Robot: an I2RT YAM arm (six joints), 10 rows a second.
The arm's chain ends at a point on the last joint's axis. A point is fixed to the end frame.
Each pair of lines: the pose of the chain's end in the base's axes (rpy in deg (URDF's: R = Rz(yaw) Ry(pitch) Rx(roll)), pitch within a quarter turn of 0, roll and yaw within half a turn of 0; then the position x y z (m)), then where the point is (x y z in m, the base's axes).
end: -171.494 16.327 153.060 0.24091 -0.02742 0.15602
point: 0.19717 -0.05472 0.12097
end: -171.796 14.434 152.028 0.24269 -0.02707 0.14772
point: 0.19758 -0.05295 0.11334
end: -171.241 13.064 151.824 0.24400 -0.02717 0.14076
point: 0.19787 -0.05268 0.10747
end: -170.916 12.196 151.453 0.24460 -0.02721 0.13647
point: 0.19775 -0.05229 0.10386
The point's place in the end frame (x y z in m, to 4 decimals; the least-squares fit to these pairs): 0.0354 -0.0398 0.0324
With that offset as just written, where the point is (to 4 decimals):
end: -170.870 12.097 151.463 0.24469 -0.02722 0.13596
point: 0.1978 -0.0523 0.1034
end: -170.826 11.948 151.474 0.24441 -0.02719 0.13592
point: 0.1974 -0.0522 0.1035
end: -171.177 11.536 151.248 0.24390 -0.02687 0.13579
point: 0.1967 -0.0515 0.1033
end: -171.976 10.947 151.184 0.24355 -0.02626 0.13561
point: 0.1963 -0.0504 0.1028
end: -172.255 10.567 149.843 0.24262 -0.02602 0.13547
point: 0.1948 -0.0489 0.1027
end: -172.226 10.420 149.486 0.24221 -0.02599 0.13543
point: 0.1941 -0.0485 0.1027
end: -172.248 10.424 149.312 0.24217 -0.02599 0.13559
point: 0.1940 -0.0484 0.1029
